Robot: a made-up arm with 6 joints. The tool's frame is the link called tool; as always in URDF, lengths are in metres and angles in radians.
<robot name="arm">
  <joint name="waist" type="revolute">
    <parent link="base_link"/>
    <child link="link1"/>
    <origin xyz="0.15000 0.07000 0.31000" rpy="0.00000 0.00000 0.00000"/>
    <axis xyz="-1 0 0"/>
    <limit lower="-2.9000" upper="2.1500" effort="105" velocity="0.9"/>
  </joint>
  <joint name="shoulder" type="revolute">
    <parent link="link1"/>
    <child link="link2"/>
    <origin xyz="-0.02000 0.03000 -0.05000" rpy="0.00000 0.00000 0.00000"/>
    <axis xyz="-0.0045 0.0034 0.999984"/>
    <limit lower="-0.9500" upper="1.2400" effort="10" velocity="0.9"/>
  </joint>
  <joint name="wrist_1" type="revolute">
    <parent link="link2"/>
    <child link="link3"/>
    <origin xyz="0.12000 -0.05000 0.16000" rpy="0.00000 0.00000 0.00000"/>
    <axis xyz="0 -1 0"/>
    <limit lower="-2.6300" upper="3.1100" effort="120" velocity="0.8"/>
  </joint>
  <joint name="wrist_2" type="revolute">
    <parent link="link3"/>
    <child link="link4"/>
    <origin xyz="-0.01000 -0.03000 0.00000" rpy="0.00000 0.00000 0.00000"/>
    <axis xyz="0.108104 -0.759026 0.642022"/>
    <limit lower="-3.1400" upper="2.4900" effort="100" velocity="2.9"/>
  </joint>
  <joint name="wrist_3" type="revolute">
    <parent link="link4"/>
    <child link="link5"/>
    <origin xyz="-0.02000 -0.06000 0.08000" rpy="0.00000 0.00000 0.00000"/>
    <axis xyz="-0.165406 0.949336 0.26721"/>
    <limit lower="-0.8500" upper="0.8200" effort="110" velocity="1.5"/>
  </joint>
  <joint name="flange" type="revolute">
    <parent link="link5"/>
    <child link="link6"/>
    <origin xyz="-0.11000 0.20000 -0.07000" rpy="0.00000 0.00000 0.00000"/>
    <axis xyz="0 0 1"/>
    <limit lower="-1.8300" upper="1.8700" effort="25" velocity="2.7"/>
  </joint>
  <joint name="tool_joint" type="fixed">
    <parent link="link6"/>
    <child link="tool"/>
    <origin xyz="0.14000 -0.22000 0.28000" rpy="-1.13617 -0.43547 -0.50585"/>
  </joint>
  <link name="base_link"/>
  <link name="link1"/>
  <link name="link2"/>
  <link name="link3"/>
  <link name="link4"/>
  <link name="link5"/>
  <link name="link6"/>
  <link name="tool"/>
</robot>
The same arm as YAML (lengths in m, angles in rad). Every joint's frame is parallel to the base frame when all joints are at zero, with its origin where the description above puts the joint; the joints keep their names.
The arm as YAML. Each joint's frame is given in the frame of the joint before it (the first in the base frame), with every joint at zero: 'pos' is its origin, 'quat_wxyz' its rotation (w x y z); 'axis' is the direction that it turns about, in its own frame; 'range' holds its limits. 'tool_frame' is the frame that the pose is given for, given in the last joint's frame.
length_unit: m
angle_unit: rad
joints:
  - joint: waist
    pos: [0.15, 0.07, 0.31]
    quat_wxyz: [1.0, 0.0, 0.0, 0.0]
    axis: "-x"
    range: [-2.9, 2.15]
  - joint: shoulder
    pos: [-0.02, 0.03, -0.05]
    quat_wxyz: [1.0, 0.0, 0.0, 0.0]
    axis: [-0.0045, 0.0034, 0.999984]
    range: [-0.95, 1.24]
  - joint: wrist_1
    pos: [0.12, -0.05, 0.16]
    quat_wxyz: [1.0, 0.0, 0.0, 0.0]
    axis: "-y"
    range: [-2.63, 3.11]
  - joint: wrist_2
    pos: [-0.01, -0.03, 0.0]
    quat_wxyz: [1.0, 0.0, 0.0, 0.0]
    axis: [0.108104, -0.759026, 0.642022]
    range: [-3.14, 2.49]
  - joint: wrist_3
    pos: [-0.02, -0.06, 0.08]
    quat_wxyz: [1.0, 0.0, 0.0, 0.0]
    axis: [-0.165406, 0.949336, 0.26721]
    range: [-0.85, 0.82]
  - joint: flange
    pos: [-0.11, 0.2, -0.07]
    quat_wxyz: [1.0, 0.0, 0.0, 0.0]
    axis: "+z"
    range: [-1.83, 1.87]
tool_frame:
  pos: [0.14, -0.22, 0.28]
  quat_wxyz: [0.767762, -0.554168, -0.044843, -0.318477]

